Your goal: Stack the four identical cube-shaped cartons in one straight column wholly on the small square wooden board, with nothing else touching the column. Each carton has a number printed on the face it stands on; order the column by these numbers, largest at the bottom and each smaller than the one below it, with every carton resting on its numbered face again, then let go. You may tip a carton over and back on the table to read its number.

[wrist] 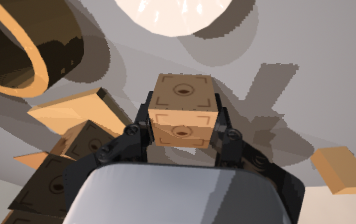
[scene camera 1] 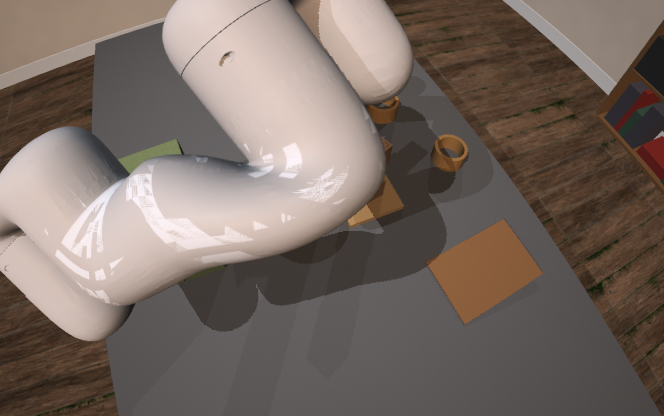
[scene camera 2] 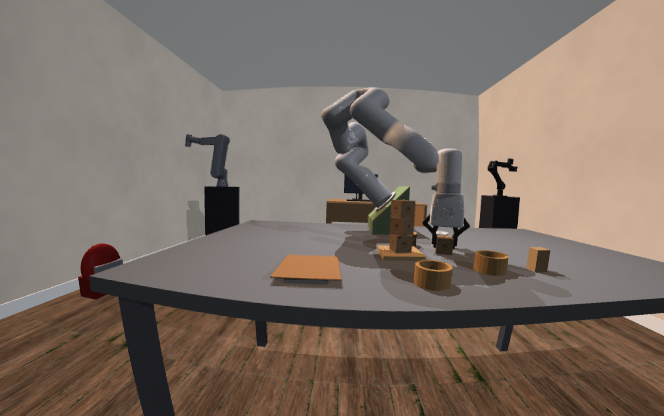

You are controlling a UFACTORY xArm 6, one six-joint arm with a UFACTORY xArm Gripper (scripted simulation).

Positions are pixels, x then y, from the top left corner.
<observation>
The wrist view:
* my gripper: 183,103
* square wooden board: 59,115
</observation>
